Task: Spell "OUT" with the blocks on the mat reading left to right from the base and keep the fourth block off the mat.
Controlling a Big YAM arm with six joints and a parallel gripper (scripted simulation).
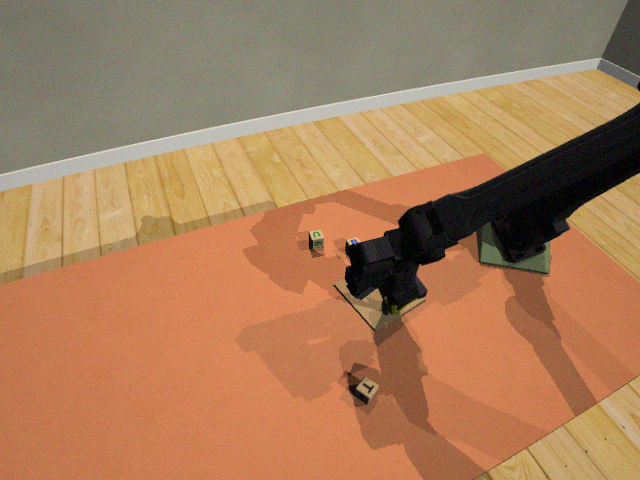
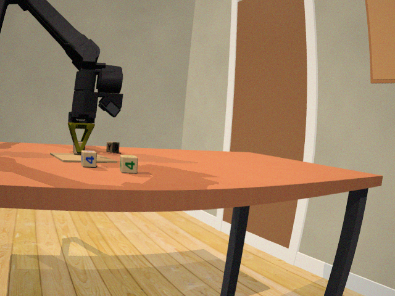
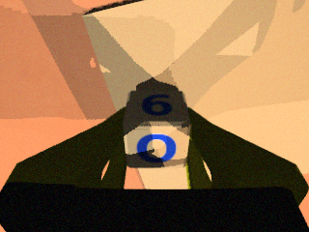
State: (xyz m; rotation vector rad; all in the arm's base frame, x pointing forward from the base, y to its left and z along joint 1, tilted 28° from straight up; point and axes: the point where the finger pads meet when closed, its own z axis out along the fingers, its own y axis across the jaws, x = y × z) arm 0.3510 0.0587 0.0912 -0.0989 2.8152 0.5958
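Right now the O block is right at my hand. From my hand the other things lie so: tan mat 10 mm ahead, 50 mm to the right, 20 mm below; wooden block 20 mm ahead, 180 mm to the right.
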